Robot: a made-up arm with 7 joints. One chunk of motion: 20 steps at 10 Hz.
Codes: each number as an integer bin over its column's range. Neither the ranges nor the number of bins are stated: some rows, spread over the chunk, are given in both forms.
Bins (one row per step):
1: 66 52 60 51 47 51
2: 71 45 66 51 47 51
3: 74 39 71 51 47 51
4: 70 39 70 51 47 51
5: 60 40 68 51 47 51
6: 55 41 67 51 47 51
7: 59 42 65 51 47 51
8: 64 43 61 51 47 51
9: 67 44 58 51 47 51
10: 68 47 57 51 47 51
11: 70 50 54 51 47 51
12: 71 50 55 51 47 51
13: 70 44 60 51 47 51
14: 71 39 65 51 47 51
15: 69 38 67 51 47 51
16: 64 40 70 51 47 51
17: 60 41 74 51 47 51
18: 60 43 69 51 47 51
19: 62 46 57 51 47 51
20: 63 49 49 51 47 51
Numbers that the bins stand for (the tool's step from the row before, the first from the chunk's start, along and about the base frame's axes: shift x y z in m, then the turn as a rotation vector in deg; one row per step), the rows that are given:
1: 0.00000 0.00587 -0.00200 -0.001 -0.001 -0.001
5: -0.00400 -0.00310 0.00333 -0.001 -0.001 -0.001
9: 0.00067 -0.00011 -0.00333 -0.001 -0.001 -0.001
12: 0.00333 0.00437 -0.00533 -0.001 -0.001 -0.001
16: -0.00133 -0.00310 0.00467 -0.001 -0.001 -0.001
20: -0.00200 0.00363 -0.00933 -0.001 -0.001 -0.001
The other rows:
2: 0.00333 0.00064 0.00200 -0.001 -0.001 -0.001
3: 0.00533 -0.00385 0.00533 -0.001 -0.001 -0.001
4: 0.00267 -0.00385 0.00467 -0.001 -0.001 -0.001
6: -0.00733 -0.00235 0.00267 -0.001 -0.001 -0.001
7: -0.00467 -0.00161 0.00133 -0.001 -0.001 -0.001
8: -0.00133 -0.00086 -0.00133 -0.001 -0.001 -0.001
10: 0.00133 0.00213 -0.00400 -0.001 -0.001 -0.001
11: 0.00267 0.00437 -0.00600 -0.001 -0.001 -0.001
13: 0.00267 -0.00011 -0.00200 -0.001 -0.001 -0.001
14: 0.00333 -0.00385 0.00133 -0.001 -0.001 -0.001
15: 0.00200 -0.00460 0.00267 -0.001 -0.001 -0.001
17: -0.00400 -0.00235 0.00733 -0.001 -0.001 -0.001
18: -0.00400 -0.00086 0.00400 -0.001 -0.001 -0.001
19: -0.00267 0.00138 -0.00400 -0.001 -0.001 -0.001

